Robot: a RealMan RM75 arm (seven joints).
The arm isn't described. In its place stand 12 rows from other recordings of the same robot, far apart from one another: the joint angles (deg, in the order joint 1, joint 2, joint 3, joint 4, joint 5, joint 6, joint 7), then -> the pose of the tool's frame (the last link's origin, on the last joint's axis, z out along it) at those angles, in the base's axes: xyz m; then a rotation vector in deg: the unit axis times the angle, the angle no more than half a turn.
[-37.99 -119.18 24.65 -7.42 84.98 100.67 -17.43] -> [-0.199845, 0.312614, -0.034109, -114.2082, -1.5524, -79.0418]
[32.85 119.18 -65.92 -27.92 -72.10 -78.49 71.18] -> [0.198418, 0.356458, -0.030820, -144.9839, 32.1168, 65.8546]
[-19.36 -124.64 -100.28 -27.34 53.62 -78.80 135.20] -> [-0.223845, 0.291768, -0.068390, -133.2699, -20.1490, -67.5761]
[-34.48 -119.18 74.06 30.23 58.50 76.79 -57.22] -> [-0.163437, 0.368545, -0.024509, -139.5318, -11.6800, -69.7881]
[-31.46 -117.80 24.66 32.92 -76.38 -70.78 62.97] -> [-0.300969, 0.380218, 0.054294, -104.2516, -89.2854, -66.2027]
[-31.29 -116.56 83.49 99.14 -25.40 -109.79 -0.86] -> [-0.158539, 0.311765, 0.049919, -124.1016, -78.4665, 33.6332]
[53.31 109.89 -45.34 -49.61 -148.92 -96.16 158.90] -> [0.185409, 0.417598, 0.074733, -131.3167, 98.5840, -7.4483]
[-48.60 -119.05 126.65 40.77 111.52 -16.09 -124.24] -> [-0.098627, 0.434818, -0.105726, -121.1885, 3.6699, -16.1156]
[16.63 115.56 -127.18 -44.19 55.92 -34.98 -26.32] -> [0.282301, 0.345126, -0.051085, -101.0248, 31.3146, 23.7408]
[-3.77 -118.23 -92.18 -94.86 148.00 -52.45 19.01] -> [-0.244452, 0.323748, 0.042664, -115.3984, -59.5112, -3.4663]
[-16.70 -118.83 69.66 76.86 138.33 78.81 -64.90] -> [-0.273750, 0.319562, 0.027527, -157.8552, 28.1321, 28.9274]
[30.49 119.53 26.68 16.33 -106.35 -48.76 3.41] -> [0.307796, 0.348887, -0.074488, -100.6812, 43.8075, 31.7258]
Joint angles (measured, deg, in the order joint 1, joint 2, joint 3, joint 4, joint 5, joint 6, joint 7), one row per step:
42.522 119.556 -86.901 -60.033 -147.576 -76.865 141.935
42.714 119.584 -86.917 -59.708 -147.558 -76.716 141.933
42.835 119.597 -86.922 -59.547 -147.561 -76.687 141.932
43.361 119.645 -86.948 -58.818 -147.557 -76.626 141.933
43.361 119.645 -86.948 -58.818 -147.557 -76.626 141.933
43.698 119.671 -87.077 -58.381 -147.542 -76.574 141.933
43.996 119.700 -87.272 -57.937 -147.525 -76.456 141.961
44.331 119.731 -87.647 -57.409 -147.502 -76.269 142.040
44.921 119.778 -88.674 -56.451 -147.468 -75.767 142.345
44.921 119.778 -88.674 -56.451 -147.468 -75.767 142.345
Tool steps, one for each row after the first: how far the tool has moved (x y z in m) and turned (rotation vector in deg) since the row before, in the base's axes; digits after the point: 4 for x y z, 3 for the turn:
-0.0002 0.0004 -0.0007 -0.044 -0.020 -0.011
-0.0002 0.0002 -0.0003 -0.052 -0.035 -0.001
-0.0006 0.0005 -0.0015 -0.290 -0.174 -0.066
0.0000 0.0000 0.0000 0.000 0.000 0.000
-0.0005 0.0002 -0.0011 -0.233 -0.160 0.044
-0.0003 0.0001 -0.0013 -0.212 -0.174 0.039
-0.0003 -0.0001 -0.0018 -0.277 -0.275 0.082
-0.0005 -0.0004 -0.0039 -0.489 -0.657 0.247
0.0000 0.0000 0.0000 0.000 0.000 0.000

